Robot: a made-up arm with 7 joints. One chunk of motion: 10 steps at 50 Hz.
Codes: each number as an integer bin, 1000 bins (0 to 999) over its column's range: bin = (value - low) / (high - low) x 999, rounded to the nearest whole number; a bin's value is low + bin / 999 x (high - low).
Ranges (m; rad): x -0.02..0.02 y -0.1..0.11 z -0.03..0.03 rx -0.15..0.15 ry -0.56..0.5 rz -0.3..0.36
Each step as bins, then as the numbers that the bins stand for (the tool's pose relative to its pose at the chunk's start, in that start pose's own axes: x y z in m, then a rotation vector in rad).
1 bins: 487 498 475 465 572 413
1 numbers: -0.0005 0.0047 -0.0015 -0.0104 0.0469 -0.0271
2 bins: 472 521 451 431 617 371
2 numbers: -0.0011 0.0095 -0.0029 -0.0206 0.0947 -0.0549
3 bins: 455 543 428 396 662 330
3 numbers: -0.0018 0.0141 -0.0043 -0.0311 0.1424 -0.0820
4 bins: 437 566 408 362 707 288
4 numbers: -0.0025 0.0190 -0.0055 -0.0413 0.1902 -0.1097
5 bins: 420 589 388 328 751 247
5 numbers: -0.0032 0.0238 -0.0067 -0.0515 0.2369 -0.1368
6 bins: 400 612 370 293 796 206
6 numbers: -0.0040 0.0286 -0.0078 -0.0620 0.2846 -0.1639
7 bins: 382 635 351 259 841 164
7 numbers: -0.0047 0.0335 -0.0089 -0.0722 0.3324 -0.1917
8 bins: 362 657 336 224 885 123
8 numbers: -0.0055 0.0381 -0.0098 -0.0827 0.3790 -0.2187
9 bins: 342 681 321 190 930 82
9 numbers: -0.0063 0.0432 -0.0107 -0.0929 0.4268 -0.2458
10 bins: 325 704 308 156 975 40
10 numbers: -0.0070 0.0480 -0.0115 -0.1032 0.4745 -0.2736
